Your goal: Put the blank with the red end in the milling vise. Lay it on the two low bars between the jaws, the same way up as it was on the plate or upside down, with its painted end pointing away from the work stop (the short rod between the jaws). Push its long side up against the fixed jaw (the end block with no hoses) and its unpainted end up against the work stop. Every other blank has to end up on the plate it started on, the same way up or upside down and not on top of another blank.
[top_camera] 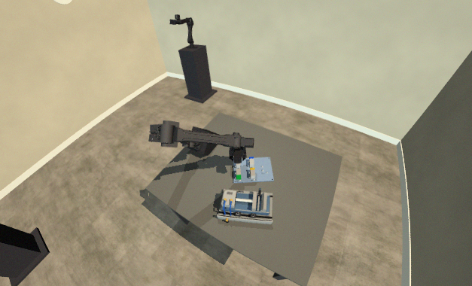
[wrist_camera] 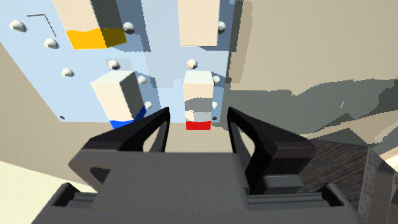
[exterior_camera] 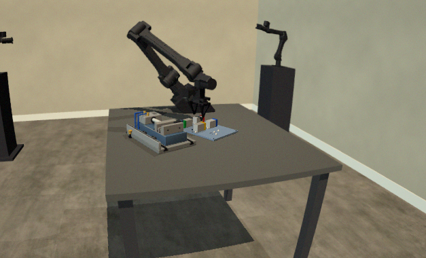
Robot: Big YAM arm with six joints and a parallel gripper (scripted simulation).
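Right now my hand is 30 mm above the grey bar with red end. From my hand the other things lie so: light blue plate 110 mm ahead, 10 mm to the left, 50 mm below; blue-ended blank 80 mm ahead, 50 mm to the left, 30 mm below; green-ended blank 50 mm ahead, 80 mm to the right, 30 mm below.
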